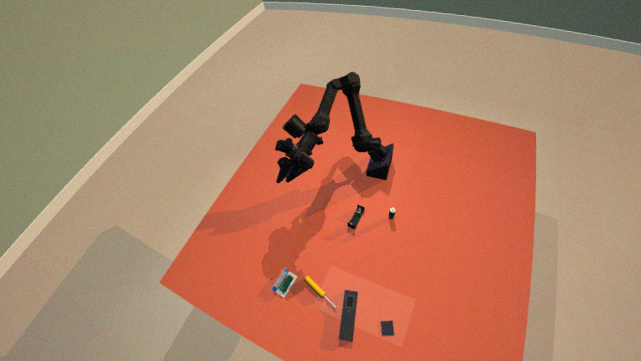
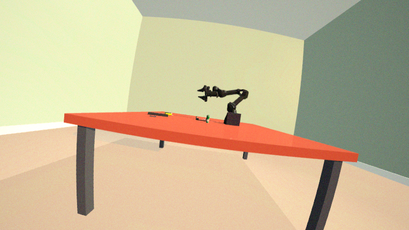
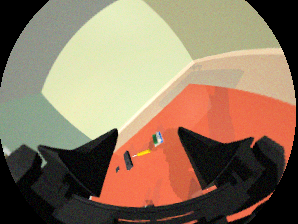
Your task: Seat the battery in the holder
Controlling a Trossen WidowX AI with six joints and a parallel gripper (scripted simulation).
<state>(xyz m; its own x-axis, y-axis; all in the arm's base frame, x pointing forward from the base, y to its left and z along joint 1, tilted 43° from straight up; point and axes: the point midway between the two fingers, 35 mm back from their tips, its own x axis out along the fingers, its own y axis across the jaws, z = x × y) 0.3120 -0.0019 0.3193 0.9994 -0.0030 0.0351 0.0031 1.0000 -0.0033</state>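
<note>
The battery lies 35 cm to the left of my gripper tip, 23 cm below it and 16 cm behind it. Also, from my gripper tip: yellow-handled screwdriver (25 cm below, 24 cm to the left, 23 cm ahead); then white box (26 cm ahead, 25 cm below, 10 cm to the left); then long black bar (36 cm to the left, 25 cm below, 25 cm ahead).
</note>
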